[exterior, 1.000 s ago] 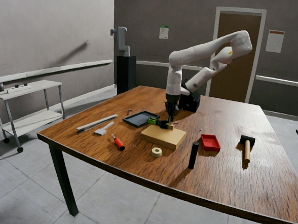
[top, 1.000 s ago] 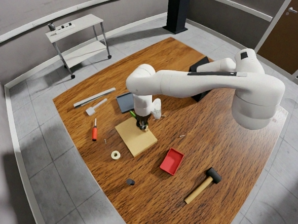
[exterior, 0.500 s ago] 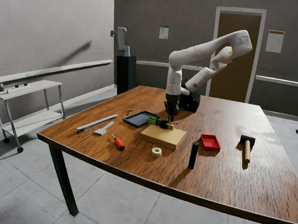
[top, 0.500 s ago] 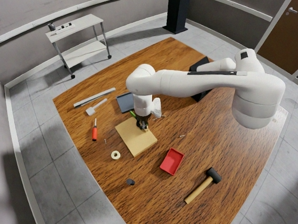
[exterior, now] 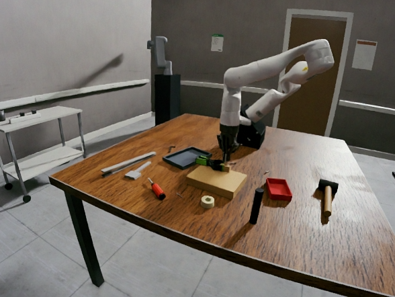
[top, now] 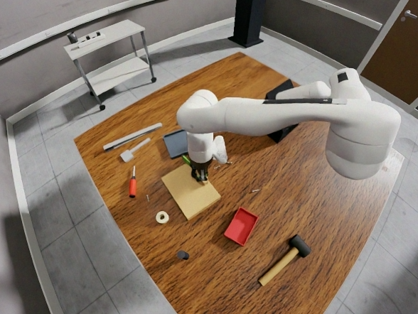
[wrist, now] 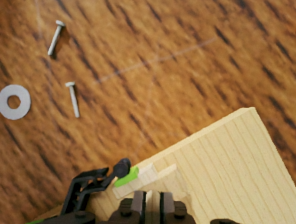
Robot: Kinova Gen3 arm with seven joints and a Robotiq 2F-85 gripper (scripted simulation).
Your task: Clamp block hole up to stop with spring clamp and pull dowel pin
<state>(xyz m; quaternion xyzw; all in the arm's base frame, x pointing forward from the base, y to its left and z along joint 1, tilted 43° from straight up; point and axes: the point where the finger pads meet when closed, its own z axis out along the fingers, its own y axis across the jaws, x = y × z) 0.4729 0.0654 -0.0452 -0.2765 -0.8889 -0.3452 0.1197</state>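
My hand is 20 mm above the pale dowel pin. Also, from my hand: wooden block (50 mm below); bench board (70 mm below, 50 mm ahead, 10 mm to the right); red bin (230 mm to the left, 90 mm below).
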